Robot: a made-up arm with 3 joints. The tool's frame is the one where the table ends. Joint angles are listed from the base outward.
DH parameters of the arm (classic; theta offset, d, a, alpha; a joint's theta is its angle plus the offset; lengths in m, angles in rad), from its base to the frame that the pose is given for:
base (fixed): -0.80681 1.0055 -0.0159 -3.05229
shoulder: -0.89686 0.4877 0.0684 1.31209
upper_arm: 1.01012 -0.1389 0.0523 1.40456
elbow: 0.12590 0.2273 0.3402 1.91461
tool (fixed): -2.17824 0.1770 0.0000 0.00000
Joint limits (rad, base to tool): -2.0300..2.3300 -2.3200..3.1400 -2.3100..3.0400
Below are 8 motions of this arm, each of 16 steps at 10 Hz.
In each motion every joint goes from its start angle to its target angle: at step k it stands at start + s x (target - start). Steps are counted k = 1, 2, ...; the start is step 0. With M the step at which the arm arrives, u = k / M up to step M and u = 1 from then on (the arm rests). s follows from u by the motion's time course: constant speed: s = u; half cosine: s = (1 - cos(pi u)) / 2; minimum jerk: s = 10 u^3 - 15 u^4 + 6 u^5.
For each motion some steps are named. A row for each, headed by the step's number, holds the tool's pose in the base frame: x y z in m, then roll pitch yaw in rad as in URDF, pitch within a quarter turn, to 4 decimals.
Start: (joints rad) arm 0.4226 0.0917 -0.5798
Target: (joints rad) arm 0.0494 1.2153 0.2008
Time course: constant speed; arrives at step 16
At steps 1, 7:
1: 0.2581 -0.4788 0.4167 -1.1445 0.0465 2.4735
7: 0.2274 -0.3763 0.2224 -1.2497 -0.4813 2.6181

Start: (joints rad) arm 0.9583 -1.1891 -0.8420
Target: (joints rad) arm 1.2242 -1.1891 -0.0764
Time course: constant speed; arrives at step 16
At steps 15, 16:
15: 0.0056 -0.4428 0.8114 -1.5748 1.1118 2.0546
16: 0.0154 -0.4432 0.8066 -1.5601 1.0941 2.0957

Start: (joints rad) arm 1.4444 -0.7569 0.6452
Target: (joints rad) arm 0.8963 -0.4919 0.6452
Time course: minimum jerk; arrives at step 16
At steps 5, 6, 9, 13, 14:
5: 0.1853 -0.4366 0.5161 -1.8992 0.4351 2.3581
6: 0.2081 -0.4280 0.5074 -1.9110 0.4174 2.4007
9: 0.2850 -0.3872 0.4766 -1.9494 0.3535 2.5566
13: 0.3511 -0.3331 0.4468 -1.9817 0.2890 2.7144
14: 0.3569 -0.3272 0.4439 -1.9845 0.2827 2.7300

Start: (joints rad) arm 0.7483 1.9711 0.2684
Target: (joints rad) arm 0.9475 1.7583 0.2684
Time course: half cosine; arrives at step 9
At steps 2, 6, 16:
2: -0.3383 0.1091 0.2968 0.9726 -1.0763 -0.5621
6: -0.3095 0.1232 0.2506 0.9307 -1.1966 -0.6268
16: -0.2976 0.1261 0.2337 0.9029 -1.2437 -0.6413

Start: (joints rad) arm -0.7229 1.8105 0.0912
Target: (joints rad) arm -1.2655 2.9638 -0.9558
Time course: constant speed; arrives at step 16
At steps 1, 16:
1: 0.0599 -0.3500 0.2832 0.5322 -1.1252 1.6053
16: 0.4228 -0.2635 0.6143 1.6655 -0.3450 2.0284

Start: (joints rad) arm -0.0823 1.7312 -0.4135
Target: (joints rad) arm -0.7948 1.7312 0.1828
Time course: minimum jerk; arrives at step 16
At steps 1, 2, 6, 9, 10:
1: -0.0433 -0.3979 0.2707 0.2170 -1.0639 1.6542
2: -0.0412 -0.3970 0.2699 0.2161 -1.0669 1.6574
6: -0.0043 -0.3757 0.2552 0.2077 -1.1241 1.7112
9: 0.0350 -0.3403 0.2394 0.2284 -1.1984 1.7541
10: 0.0451 -0.3277 0.2353 0.2456 -1.2213 1.7579

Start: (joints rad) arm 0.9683 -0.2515 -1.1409
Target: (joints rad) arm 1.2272 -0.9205 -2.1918
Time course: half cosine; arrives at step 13
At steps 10, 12, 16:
10: -0.3132 -0.0052 0.8260 -2.4680 1.2466 -0.6436
12: -0.3066 0.0591 0.8051 -2.6183 1.1495 -0.9084
16: -0.3052 0.0672 0.8019 -2.6300 1.1359 -0.9354

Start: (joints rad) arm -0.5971 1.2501 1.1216
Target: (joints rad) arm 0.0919 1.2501 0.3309
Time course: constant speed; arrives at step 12
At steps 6, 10, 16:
6: -0.0040 -0.0262 0.1175 -2.8255 -1.2562 -2.2480
10: -0.0163 -0.1110 0.1064 -2.1477 -1.3210 -2.9745
16: -0.0323 -0.1523 0.1079 -1.7557 -1.3133 2.8930

